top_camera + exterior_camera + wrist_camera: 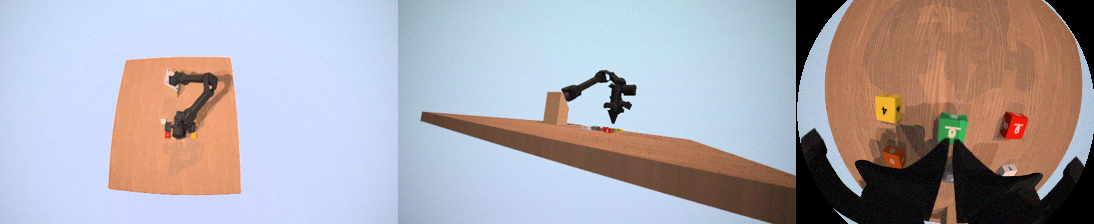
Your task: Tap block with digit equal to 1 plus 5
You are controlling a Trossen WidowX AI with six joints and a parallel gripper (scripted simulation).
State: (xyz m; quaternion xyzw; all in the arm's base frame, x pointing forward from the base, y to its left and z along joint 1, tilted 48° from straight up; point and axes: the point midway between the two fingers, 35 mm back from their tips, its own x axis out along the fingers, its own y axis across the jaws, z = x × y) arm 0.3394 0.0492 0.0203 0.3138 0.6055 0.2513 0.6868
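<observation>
My gripper tip is now 30 mm above the green block. Also, from my gripper tip: grey block 90 mm behind, 10 mm to the right, 30 mm below; then yellow block 20 mm ahead, 80 mm to the left, 30 mm below; then red block 10 mm ahead, 90 mm to the right, 30 mm below.
</observation>
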